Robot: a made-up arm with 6 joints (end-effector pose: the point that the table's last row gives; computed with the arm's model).
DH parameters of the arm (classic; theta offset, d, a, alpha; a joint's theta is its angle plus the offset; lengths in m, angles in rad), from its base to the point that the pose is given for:
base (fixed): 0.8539 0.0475 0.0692 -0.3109
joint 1: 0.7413 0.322 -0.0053 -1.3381
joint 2: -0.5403 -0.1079 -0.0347 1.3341
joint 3: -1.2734 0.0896 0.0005 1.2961
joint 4: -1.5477 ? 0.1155 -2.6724
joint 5: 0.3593 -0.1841 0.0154 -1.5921
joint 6: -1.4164 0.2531 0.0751 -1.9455
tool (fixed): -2.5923 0.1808 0 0
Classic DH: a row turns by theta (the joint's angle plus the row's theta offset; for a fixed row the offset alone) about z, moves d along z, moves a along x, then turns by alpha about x.
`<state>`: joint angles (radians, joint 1 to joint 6).
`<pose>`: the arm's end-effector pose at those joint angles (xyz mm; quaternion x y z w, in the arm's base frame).
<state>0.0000 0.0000 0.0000 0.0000 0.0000 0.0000</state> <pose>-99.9 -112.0 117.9 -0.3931 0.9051 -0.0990 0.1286</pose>
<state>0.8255 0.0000 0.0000 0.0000 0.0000 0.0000</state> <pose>67.1 -144.6 165.2 -0.7256 0.6802 -0.0936 0.0462</pose>
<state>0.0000 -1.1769 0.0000 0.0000 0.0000 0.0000</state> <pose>-99.9 245.0 57.5 -0.2556 0.8078 0.4201 0.3251</pose>
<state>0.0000 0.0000 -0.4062 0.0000 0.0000 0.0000</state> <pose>-181.0 -7.8 133.1 -0.2175 0.9722 -0.0528 0.0683</pose>
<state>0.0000 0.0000 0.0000 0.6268 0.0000 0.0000</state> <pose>113.1 -66.8 65.8 -0.3390 0.8273 -0.1534 0.4210</pose>
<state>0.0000 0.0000 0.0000 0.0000 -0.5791 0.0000</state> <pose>31.5 -132.1 40.2 -0.3221 0.8411 -0.2673 0.3426</pose>
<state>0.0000 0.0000 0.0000 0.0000 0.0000 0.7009</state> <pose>-126.0 -235.6 110.9 0.4345 -0.8192 0.3672 0.0727</pose>
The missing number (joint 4, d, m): 0.1076
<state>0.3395 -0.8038 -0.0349 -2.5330 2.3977 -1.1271</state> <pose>47.3 -36.1 149.3 -0.4401 0.1757 0.3654 0.8012</pose>
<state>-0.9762 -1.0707 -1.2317 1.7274 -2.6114 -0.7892</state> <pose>-262.4 -72.2 57.3 -0.2396 -0.0448 0.9530 0.1800</pose>
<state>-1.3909 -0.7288 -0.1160 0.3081 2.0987 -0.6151</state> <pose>-274.0 -17.6 211.3 -0.1188 0.4254 0.8431 0.3067</pose>
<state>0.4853 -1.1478 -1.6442 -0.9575 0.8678 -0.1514</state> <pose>74.9 -139.1 517.0 -0.1370 -0.0155 -0.7660 0.6279</pose>
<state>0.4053 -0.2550 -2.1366 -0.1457 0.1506 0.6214</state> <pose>-172.4 423.6 520.9 -0.1484 -0.7807 -0.2608 0.5481</pose>
